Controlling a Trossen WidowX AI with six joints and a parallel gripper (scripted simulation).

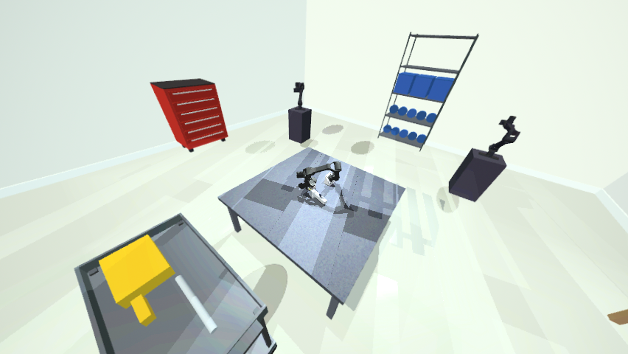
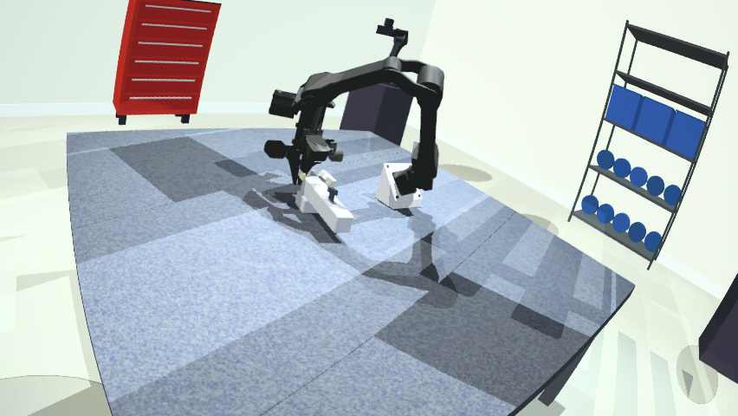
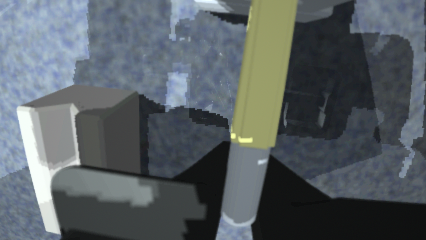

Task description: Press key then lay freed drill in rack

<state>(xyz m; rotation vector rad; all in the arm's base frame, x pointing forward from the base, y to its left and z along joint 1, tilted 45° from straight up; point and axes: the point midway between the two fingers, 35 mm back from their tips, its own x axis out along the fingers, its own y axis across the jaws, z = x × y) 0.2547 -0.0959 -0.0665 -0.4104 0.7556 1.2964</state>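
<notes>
My gripper tip is now 50 mm to the right of the drill, 30 mm below it and 10 mm short of it. The rest, counted from my gripper tip: white block 140 mm to the left, 40 mm ahead, 20 mm above; dark key 170 mm to the left, 50 mm ahead, 30 mm above.
</notes>
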